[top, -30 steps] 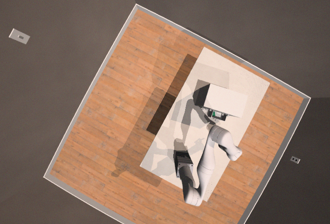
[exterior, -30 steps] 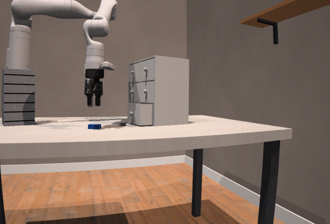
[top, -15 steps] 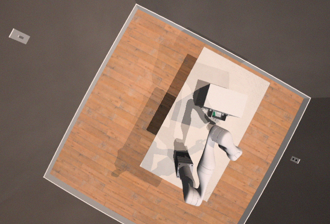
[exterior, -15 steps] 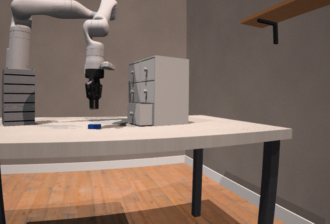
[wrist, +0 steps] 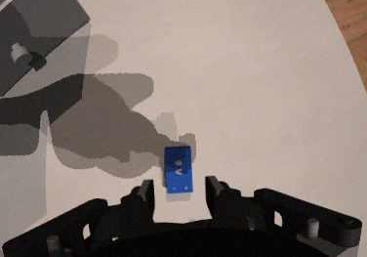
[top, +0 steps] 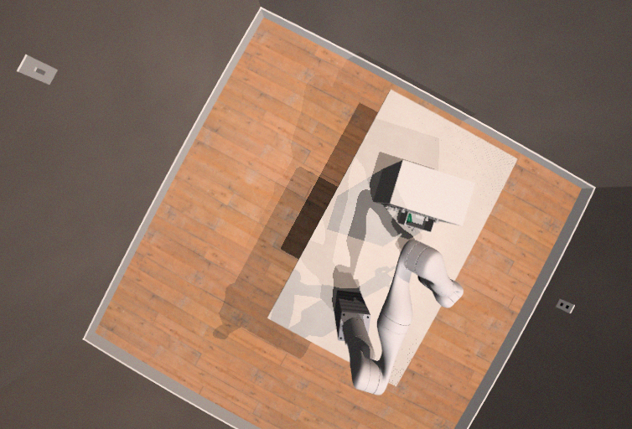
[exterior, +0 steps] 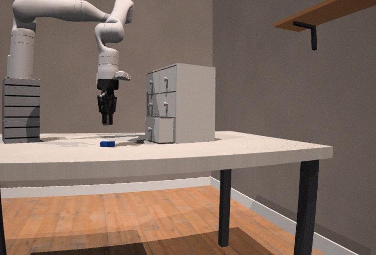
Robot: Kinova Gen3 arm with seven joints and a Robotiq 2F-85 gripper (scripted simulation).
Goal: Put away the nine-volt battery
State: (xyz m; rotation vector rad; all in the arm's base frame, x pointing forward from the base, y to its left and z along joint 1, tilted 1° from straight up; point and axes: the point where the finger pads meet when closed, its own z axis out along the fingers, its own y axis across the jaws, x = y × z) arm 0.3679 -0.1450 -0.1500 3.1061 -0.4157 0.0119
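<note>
My gripper is now 8 cm above the blue nine-volt battery and 1 cm past it. Round my hand: green block 20 cm ahead, 16 cm to the left, 8 cm below.
</note>
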